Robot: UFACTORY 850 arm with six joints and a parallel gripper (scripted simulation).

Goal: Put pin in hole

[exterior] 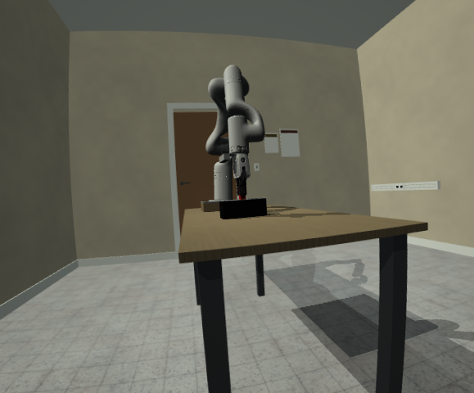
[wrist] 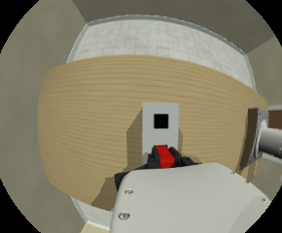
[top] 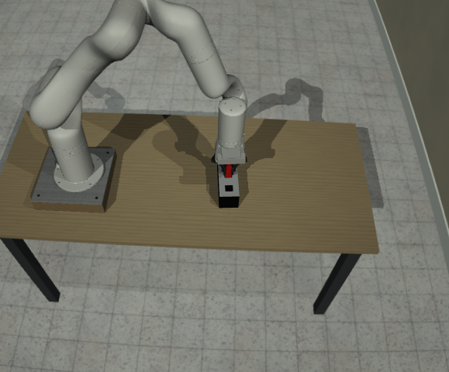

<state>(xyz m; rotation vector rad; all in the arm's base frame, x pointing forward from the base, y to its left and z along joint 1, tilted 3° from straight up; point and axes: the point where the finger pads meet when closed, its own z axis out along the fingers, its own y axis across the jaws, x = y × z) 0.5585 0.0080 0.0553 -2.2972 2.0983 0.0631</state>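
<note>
My hand is 1 cm above the pin. Round my hand: black block (7 cm below).
</note>
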